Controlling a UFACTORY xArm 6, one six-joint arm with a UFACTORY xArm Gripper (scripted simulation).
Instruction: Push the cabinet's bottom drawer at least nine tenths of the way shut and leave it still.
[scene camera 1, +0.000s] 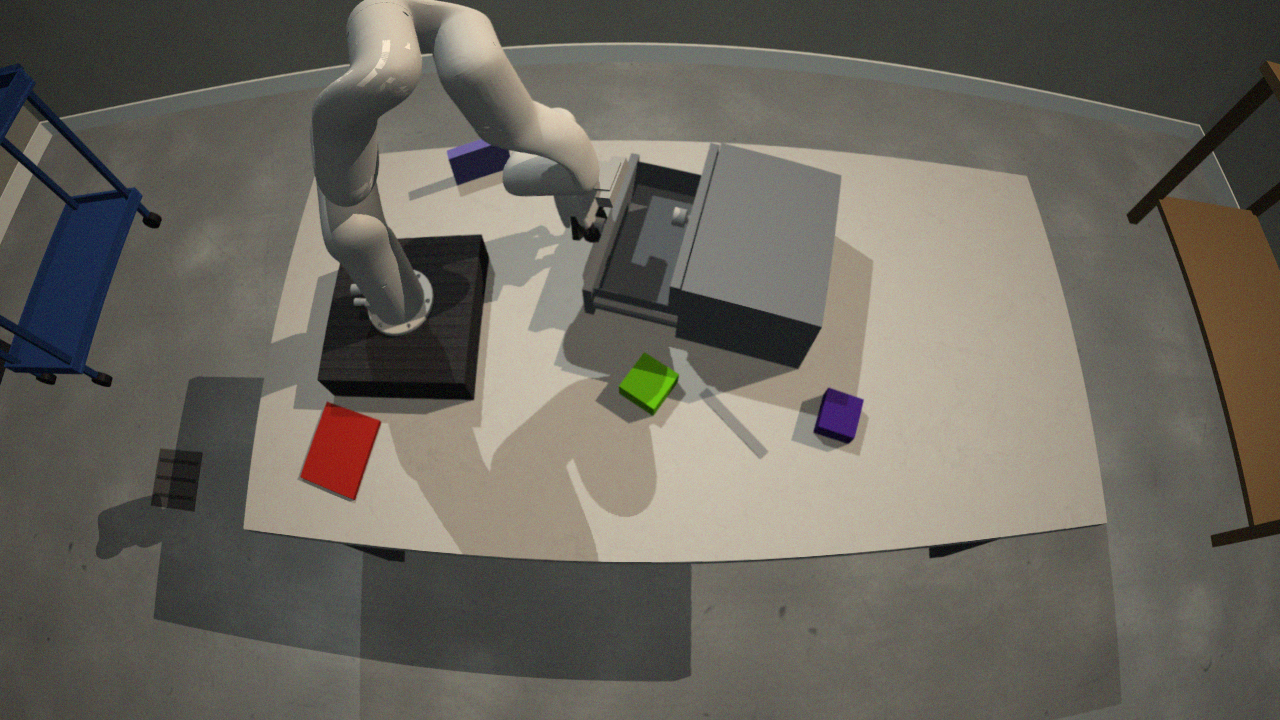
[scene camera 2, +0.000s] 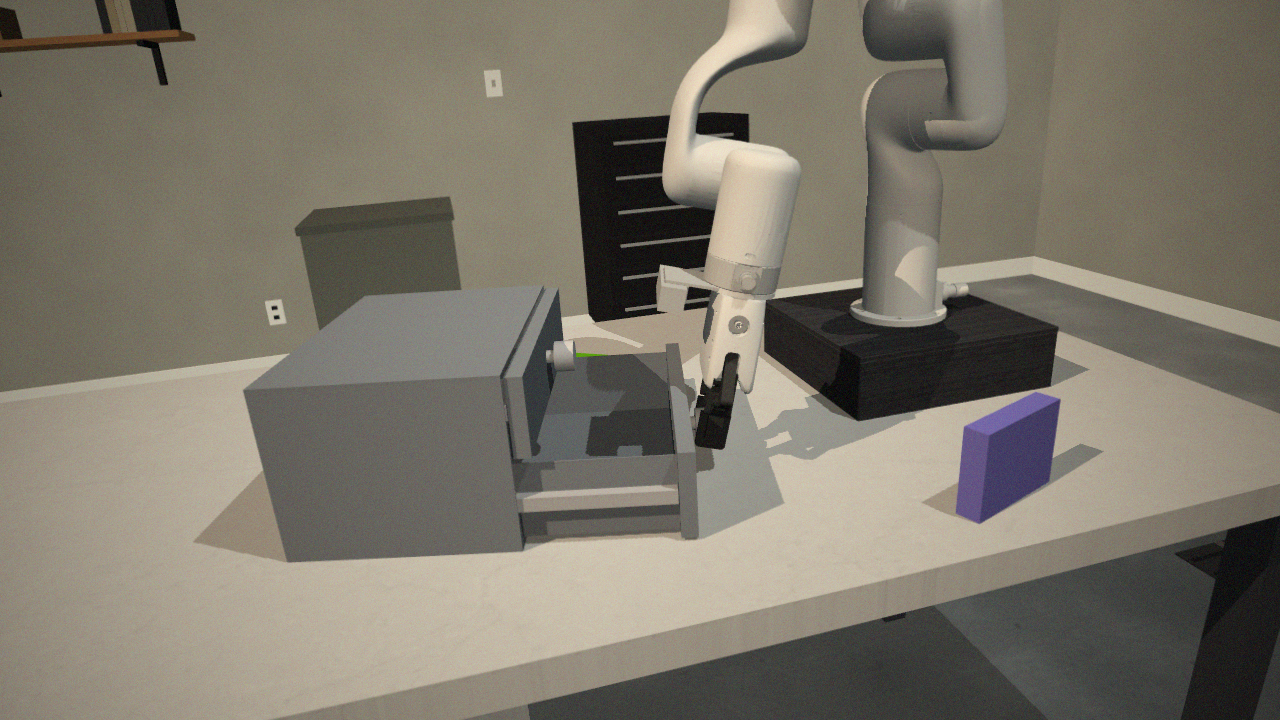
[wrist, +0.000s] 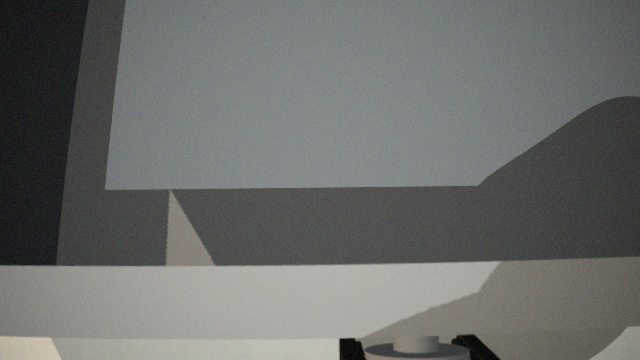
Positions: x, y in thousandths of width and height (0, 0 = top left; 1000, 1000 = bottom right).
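Observation:
My gripper (scene camera 2: 553, 609) is visible, and the same gripper (scene camera 1: 467, 322) appears again. Red slab (scene camera 1: 267, 622) present; in the wrist view it is out of frame. Purple cube (scene camera 1: 656, 574) present; it is out of frame in the wrist view. Green block (scene camera 1: 507, 531) present.

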